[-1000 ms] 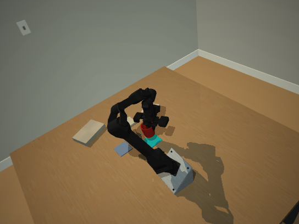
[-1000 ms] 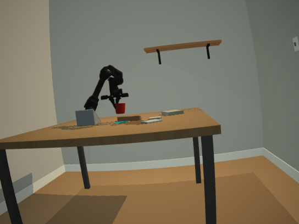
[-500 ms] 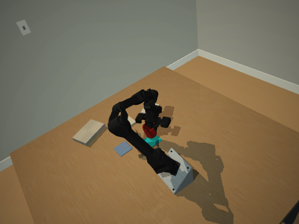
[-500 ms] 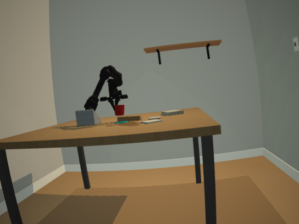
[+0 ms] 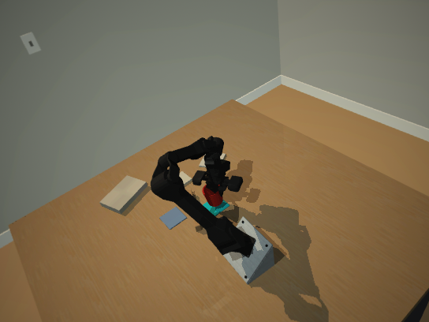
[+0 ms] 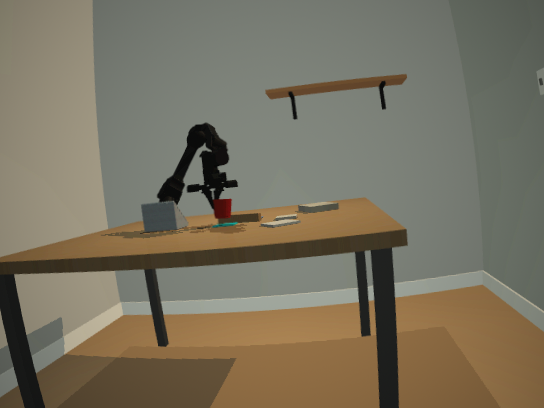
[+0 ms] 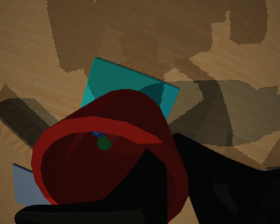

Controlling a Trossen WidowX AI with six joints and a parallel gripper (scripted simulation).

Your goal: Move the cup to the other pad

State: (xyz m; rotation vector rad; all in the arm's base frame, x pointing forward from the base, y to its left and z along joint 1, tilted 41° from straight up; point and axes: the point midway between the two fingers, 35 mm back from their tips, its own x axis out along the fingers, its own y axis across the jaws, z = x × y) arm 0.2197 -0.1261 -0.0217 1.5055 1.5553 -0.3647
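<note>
My gripper tip is 40 mm short of the green marble, 30 mm to the right of it and 30 mm above it. From my gripper tip the other things lie so: teal pad (70 mm below, 30 mm ahead, 10 mm to the left); then red cup (30 mm ahead, 10 mm to the left); then brown block (90 mm to the left, 80 mm ahead, 60 mm below).
</note>
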